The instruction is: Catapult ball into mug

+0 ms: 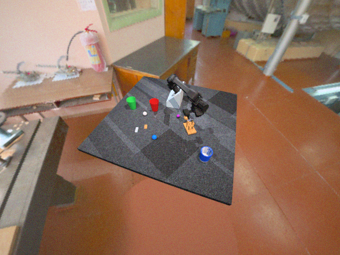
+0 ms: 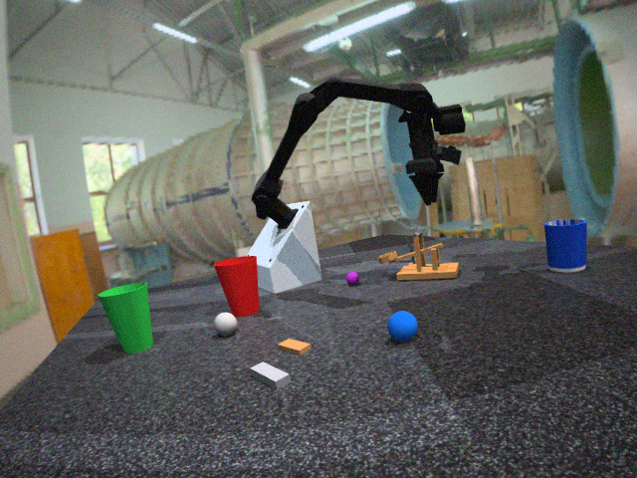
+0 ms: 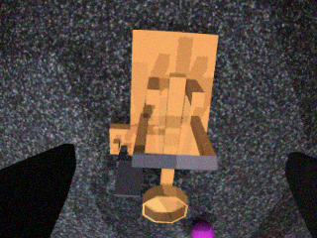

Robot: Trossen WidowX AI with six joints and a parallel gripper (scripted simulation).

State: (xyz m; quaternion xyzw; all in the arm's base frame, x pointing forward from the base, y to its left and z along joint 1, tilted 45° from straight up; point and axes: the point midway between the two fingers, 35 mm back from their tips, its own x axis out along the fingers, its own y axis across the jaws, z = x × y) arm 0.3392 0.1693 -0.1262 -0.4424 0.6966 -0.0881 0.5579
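Now: the purple ball 16 cm to the right of my gripper tip, 16 cm below it and 14 cm behind it. Round my gripper tip: blue ball: 30 cm to the right, 18 cm ahead, 15 cm below; blue mug: 26 cm ahead, 15 cm to the left, 14 cm below; catapult: 12 cm below, 6 cm behind, 3 cm to the right.
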